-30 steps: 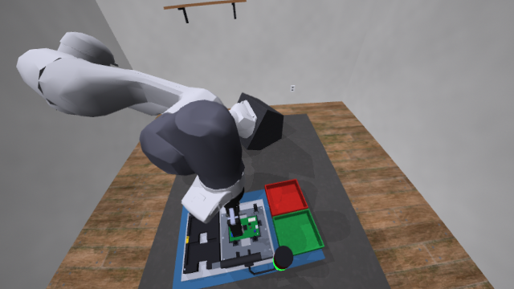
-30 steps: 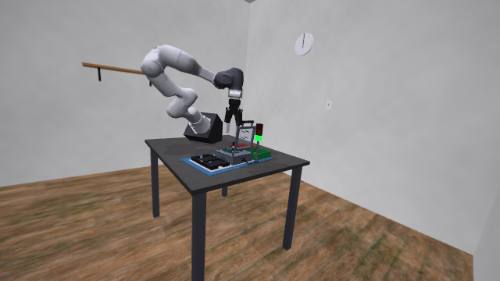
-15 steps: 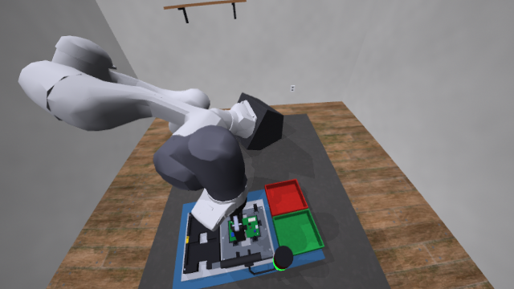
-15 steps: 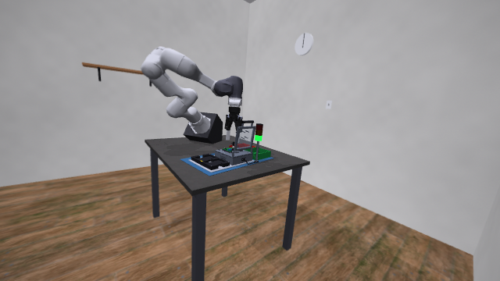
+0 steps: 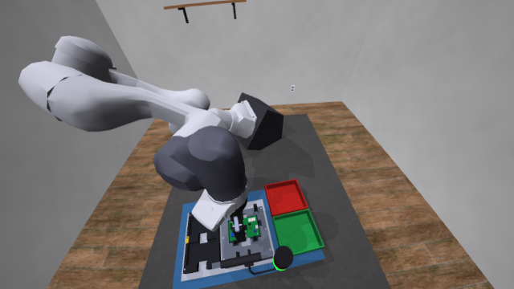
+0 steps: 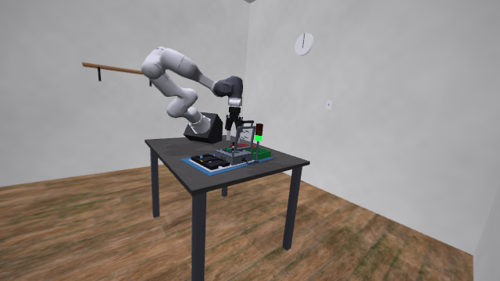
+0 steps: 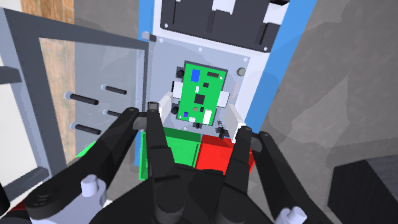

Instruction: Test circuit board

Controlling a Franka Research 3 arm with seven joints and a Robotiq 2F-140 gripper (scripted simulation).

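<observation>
My gripper is now 8 cm above the green circuit board. From my hand the other things lie so: latch hook (7 cm to the left, 6 cm below, 5 cm behind); clear lid (11 cm ahead, 4 cm above, 1 cm to the right); dark plate (8 cm below, 1 cm to the left, 1 cm ahead).
</observation>
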